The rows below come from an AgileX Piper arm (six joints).
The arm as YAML. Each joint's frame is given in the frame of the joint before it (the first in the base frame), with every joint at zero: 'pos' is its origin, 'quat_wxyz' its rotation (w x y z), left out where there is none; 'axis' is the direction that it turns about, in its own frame. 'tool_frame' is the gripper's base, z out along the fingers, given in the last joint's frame.
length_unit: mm
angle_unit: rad
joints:
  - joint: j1
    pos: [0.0, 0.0, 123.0]
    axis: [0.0, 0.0, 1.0]
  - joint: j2
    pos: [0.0, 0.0, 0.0]
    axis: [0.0, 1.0, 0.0]
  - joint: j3
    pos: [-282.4, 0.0, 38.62]
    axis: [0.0, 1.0, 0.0]
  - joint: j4
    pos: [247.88, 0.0, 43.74]
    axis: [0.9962, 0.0, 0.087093]
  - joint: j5
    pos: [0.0, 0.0, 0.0]
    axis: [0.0, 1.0, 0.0]
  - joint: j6
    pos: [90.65, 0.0, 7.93]
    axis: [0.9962, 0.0, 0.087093]
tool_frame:
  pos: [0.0, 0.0, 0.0]
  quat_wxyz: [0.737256, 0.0, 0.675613, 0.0]
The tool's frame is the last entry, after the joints.
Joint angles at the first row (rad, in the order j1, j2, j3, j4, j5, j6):
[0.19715 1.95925 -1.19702 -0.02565 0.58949 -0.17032]
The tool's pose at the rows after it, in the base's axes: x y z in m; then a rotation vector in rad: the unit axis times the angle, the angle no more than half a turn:
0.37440 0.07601 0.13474 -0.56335 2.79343 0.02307
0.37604 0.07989 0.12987 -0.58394 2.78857 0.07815
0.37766 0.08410 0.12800 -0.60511 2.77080 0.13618
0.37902 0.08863 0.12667 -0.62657 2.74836 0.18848
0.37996 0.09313 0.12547 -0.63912 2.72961 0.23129
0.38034 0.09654 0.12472 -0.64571 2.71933 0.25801
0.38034 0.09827 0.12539 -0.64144 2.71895 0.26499
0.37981 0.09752 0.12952 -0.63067 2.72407 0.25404
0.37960 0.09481 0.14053 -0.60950 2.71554 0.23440
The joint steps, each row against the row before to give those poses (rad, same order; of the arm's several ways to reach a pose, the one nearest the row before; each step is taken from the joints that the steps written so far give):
[-0.00081 0.02709 -0.00610 0.05582 -0.00632 -0.05409]
[-0.00042 0.01714 -0.00552 0.07433 -0.00875 -0.07201]
[-0.00017 0.00957 -0.00492 0.08216 -0.00947 -0.08091]
[0.00168 0.00773 -0.00335 0.07851 -0.01006 -0.07835]
[0.00368 0.00676 -0.00239 0.06532 -0.00809 -0.06021]
[0.00408 0.00442 -0.00184 0.03952 -0.00314 -0.03388]
[0.00358 -0.00036 -0.00214 0.00547 0.00175 0.00268]
[0.00051 -0.01069 -0.00210 -0.02473 0.00995 0.03081]
[-0.00344 -0.02775 -0.00359 -0.03390 0.01144 0.04044]

